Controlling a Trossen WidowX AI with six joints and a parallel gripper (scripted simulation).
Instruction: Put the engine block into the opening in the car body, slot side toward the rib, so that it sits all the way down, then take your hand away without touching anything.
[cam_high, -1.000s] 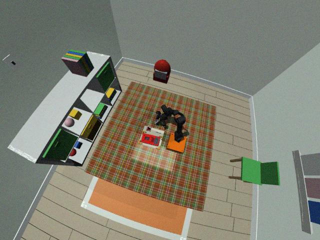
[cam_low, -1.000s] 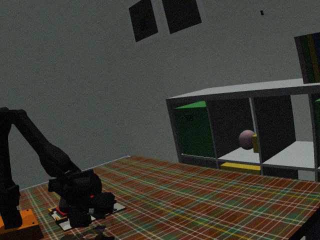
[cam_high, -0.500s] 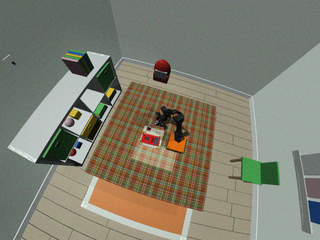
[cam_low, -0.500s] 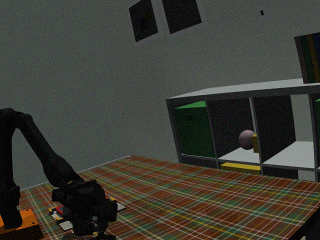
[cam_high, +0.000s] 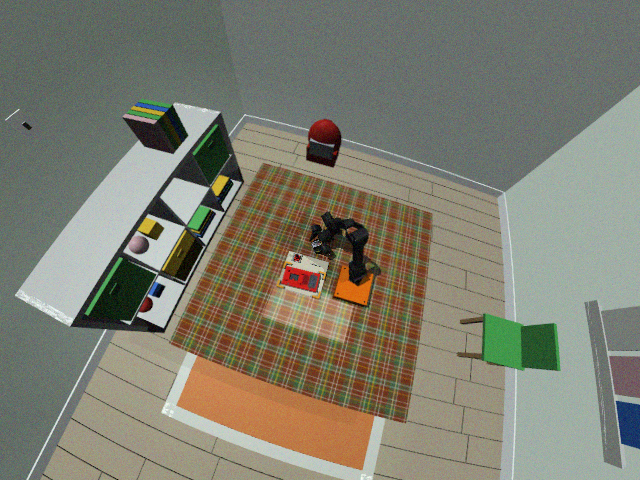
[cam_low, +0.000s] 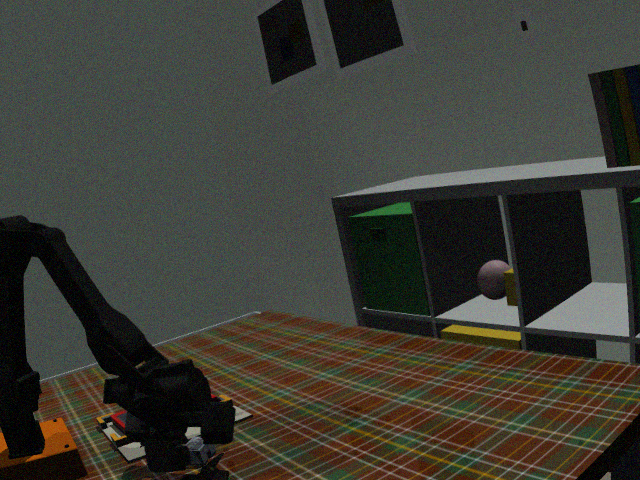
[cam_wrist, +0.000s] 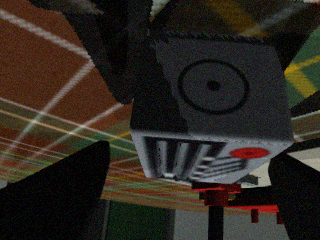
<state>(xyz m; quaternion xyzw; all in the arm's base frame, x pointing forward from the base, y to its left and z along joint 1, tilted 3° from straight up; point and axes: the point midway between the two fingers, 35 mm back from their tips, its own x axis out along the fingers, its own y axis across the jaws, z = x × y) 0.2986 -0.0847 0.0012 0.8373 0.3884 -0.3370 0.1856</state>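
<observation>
My gripper tip is now 10 mm past the grey engine block and 20 mm to the left of it. Round my gripper tip: grey base plate (40 mm behind, 190 mm to the left, 10 mm below).
</observation>
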